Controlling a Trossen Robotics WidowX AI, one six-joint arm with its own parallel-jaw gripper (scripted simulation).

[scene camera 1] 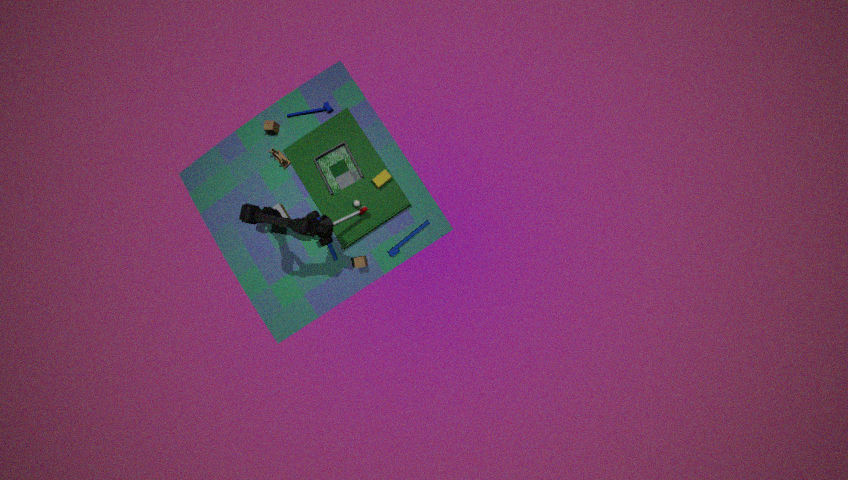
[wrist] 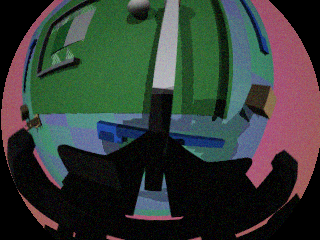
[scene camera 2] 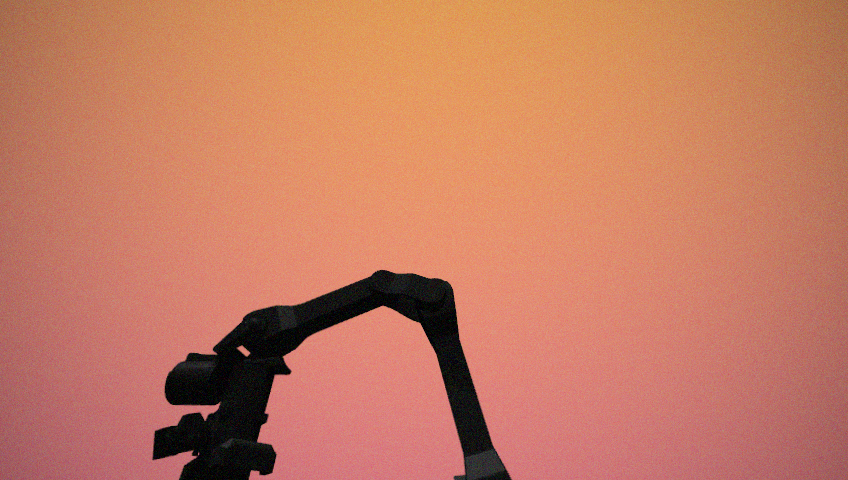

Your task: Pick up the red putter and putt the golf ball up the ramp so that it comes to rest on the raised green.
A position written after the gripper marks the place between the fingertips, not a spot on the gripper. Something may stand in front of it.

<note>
The gripper (wrist: 156, 136) holds a red putter. Also in view: a ramp (scene camera 1: 342, 172).
</note>
